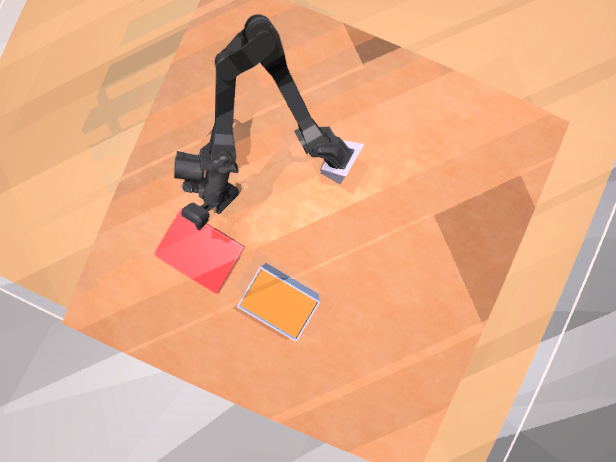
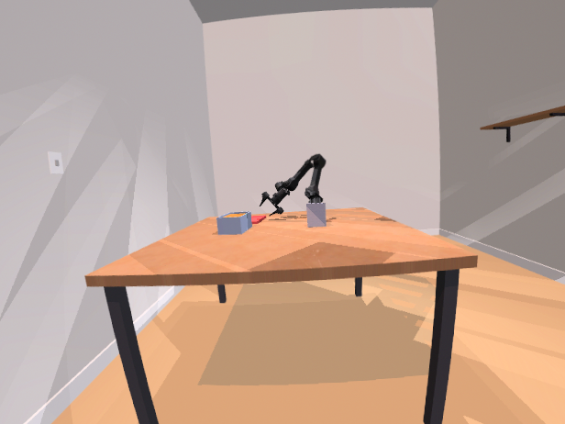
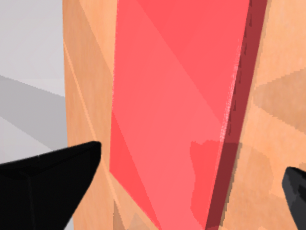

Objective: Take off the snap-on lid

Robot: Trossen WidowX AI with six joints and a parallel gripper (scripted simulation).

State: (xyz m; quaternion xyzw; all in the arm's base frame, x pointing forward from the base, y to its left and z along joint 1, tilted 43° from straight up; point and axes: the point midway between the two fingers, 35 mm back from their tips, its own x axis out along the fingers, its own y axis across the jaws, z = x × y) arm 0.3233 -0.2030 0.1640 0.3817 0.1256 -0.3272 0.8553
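My gripper tip is 110 mm short of the red lid and 50 mm above it. From my gripper tip the other things lie so: blue-grey storage box (110 mm ahead, 300 mm to the left, 20 mm below).
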